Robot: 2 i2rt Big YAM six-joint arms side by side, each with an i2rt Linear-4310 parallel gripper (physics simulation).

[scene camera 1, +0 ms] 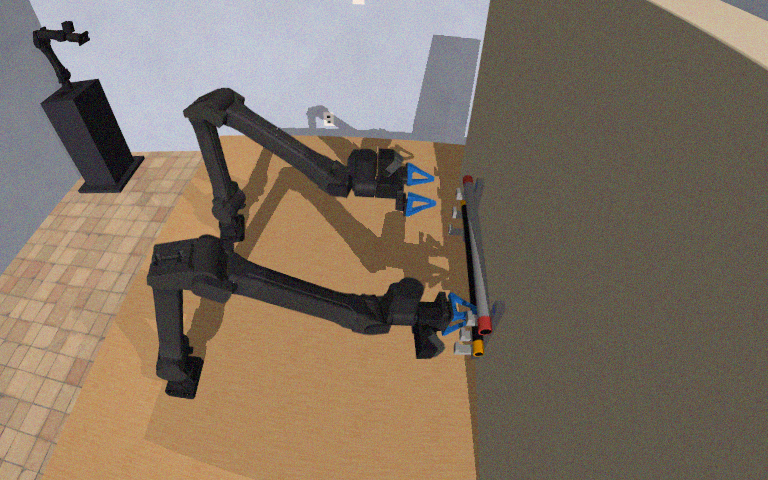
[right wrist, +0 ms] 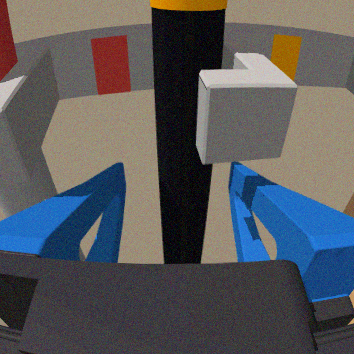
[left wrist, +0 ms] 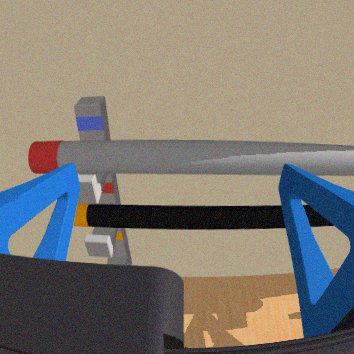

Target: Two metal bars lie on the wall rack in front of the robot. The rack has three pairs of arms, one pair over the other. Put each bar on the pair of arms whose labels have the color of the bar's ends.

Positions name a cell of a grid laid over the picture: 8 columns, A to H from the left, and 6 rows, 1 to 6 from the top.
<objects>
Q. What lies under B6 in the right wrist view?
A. My right gripper.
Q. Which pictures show my left gripper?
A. Scene camera 1 and the left wrist view only.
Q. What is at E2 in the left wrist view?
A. A wall.
</objects>
